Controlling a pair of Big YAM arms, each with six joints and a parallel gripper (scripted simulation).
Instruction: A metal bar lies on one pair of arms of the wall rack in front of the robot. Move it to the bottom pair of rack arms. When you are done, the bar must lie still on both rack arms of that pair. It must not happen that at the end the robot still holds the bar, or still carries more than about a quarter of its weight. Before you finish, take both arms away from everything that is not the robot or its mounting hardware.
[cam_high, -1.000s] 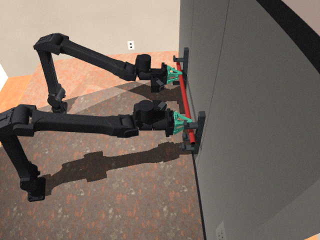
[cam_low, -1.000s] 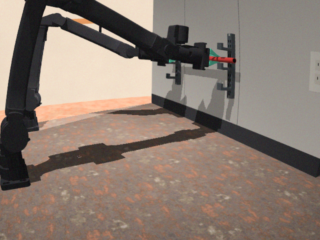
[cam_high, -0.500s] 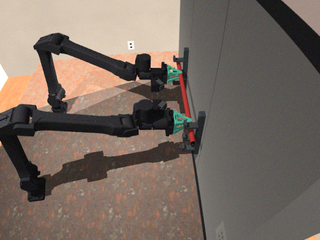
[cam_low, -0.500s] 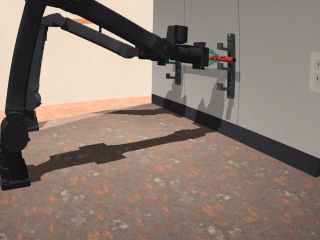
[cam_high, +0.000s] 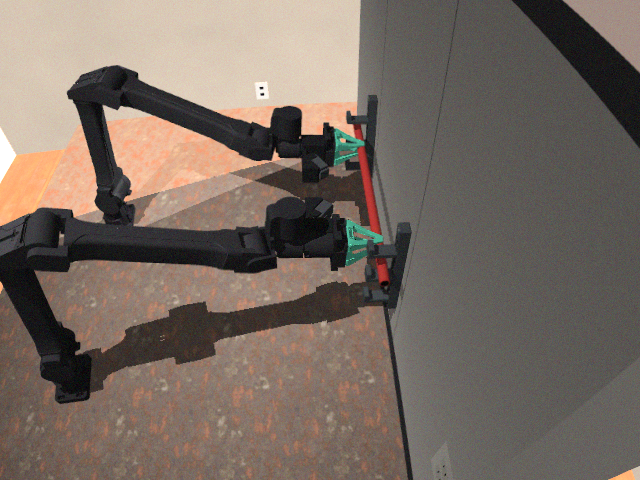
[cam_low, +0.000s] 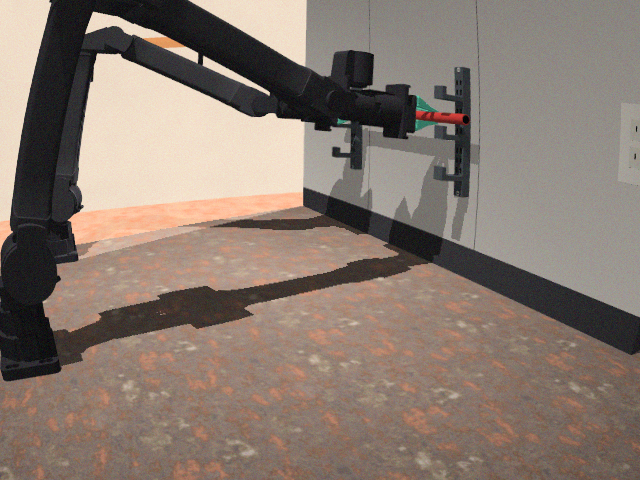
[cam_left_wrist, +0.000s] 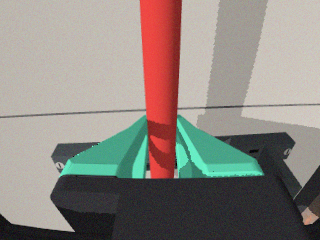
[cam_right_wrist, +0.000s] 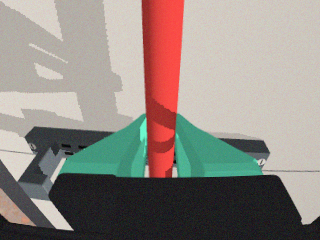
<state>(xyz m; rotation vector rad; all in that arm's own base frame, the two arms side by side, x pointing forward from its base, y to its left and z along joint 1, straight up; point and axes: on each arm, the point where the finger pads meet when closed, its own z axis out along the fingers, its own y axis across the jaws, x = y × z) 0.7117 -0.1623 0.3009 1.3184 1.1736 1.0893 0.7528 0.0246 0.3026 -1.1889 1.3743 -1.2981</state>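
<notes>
Right now the red metal bar is 150 mm to the left of my right hand. From my right hand the other things lie so: grey wall 190 mm ahead, 110 mm to the left, 150 mm above; then dark baseboard 40 mm ahead, 110 mm to the left, 270 mm below.
Right now my left hand is 15 cm to the left of the red metal bar. Round my left hand: grey wall 20 cm ahead, 18 cm to the right, 15 cm above; dark baseboard 5 cm ahead, 19 cm to the right, 27 cm below.
</notes>
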